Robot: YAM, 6 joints.
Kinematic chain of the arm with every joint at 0, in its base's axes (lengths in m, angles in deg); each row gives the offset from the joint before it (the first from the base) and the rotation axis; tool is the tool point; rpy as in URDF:
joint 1: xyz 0 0 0.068 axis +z
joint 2: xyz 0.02 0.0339 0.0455 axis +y
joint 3: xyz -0.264 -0.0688 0 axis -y
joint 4: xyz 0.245 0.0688 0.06 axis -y
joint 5: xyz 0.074 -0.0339 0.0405 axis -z
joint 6: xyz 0.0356 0 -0.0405 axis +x
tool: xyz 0 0 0 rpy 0 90 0
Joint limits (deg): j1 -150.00..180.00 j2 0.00..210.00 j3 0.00..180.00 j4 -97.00..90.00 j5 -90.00..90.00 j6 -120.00..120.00
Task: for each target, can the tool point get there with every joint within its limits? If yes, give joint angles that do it. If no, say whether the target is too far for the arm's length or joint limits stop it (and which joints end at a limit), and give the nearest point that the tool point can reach.
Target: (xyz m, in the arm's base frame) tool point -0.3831 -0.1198 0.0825
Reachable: no: joint limits stop it (at a limit: joint 1) | nearest point -0.3570 -0.1650 0.0825 | short by 0.052 m
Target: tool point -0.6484 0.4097 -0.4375
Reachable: no: too far | nearest point -0.4481 0.2831 -0.2460 | short by 0.305 m
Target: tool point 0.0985 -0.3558 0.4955
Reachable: yes | joints -76.78 93.32 105.13 -6.63 -24.05 100.20
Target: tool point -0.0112 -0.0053 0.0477
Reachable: yes | joints -87.76 158.58 15.84 -55.60 18.67 -48.42
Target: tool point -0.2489 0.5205 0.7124
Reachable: no: too far | nearest point -0.1925 0.4025 0.5718 | short by 0.192 m
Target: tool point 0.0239 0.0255 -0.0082
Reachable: yes | joints -12.41 185.25 30.71 -67.11 -57.47 -95.43
